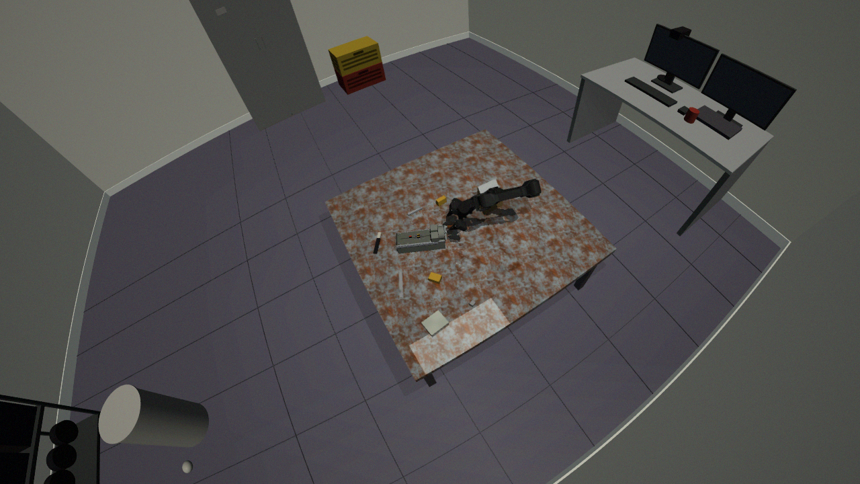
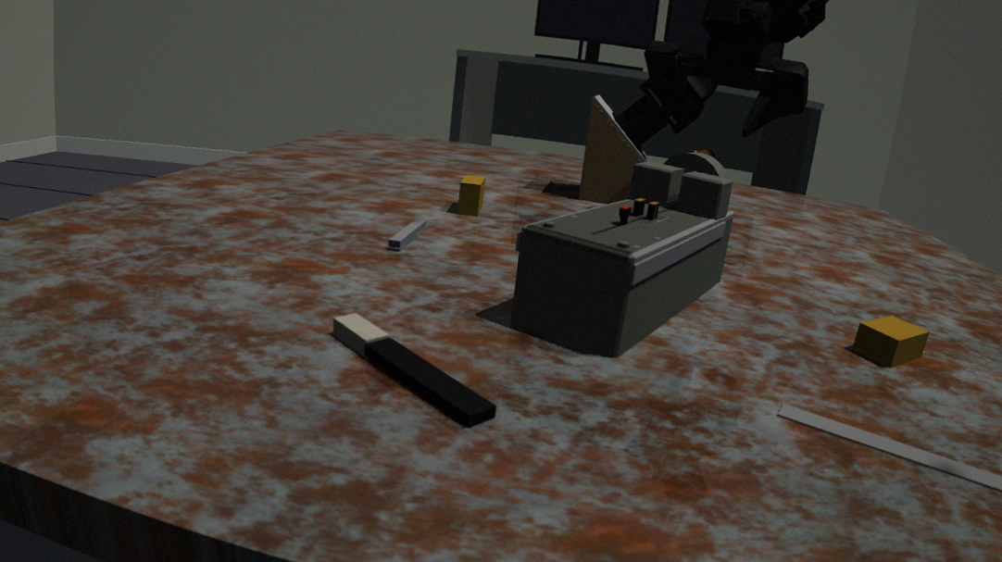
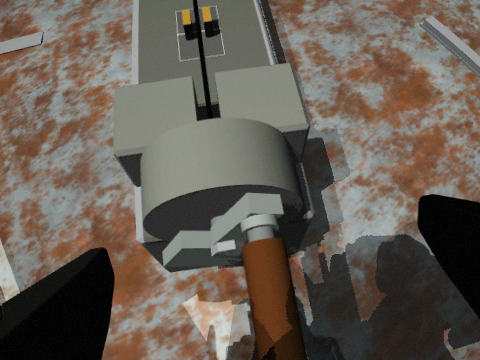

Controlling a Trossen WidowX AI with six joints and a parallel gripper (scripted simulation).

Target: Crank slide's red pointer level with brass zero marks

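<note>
My gripper tip is now 30 mm above the brown crank handle, 10 mm to the right of it and 10 mm past it. From my gripper tip the other things lie so: red pointer 190 mm ahead, 100 mm to the right, 70 mm below; small grey bar 290 mm to the right, 150 mm below, 40 mm ahead; grey strip 370 mm ahead, 150 mm below, 70 mm to the left.
</note>
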